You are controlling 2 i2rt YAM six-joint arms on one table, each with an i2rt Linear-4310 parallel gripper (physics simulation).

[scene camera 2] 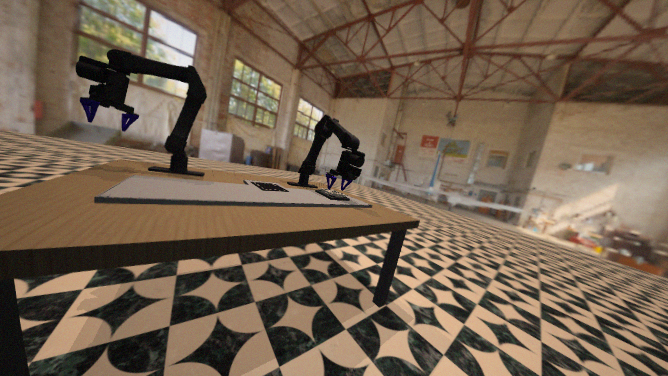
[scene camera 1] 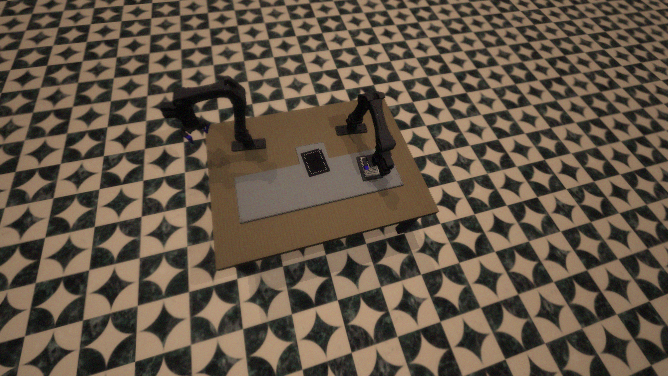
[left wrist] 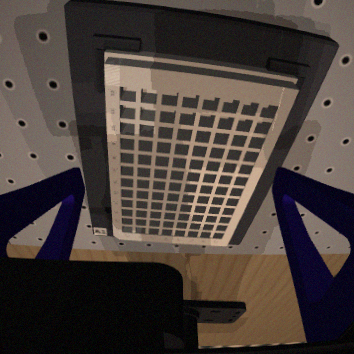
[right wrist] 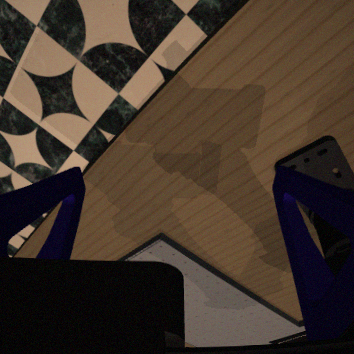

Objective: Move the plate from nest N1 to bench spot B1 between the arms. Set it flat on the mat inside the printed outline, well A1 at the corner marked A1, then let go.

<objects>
left gripper: open, holds nothing
right gripper: open, holds nothing
a well plate: on a dark nest
</objects>
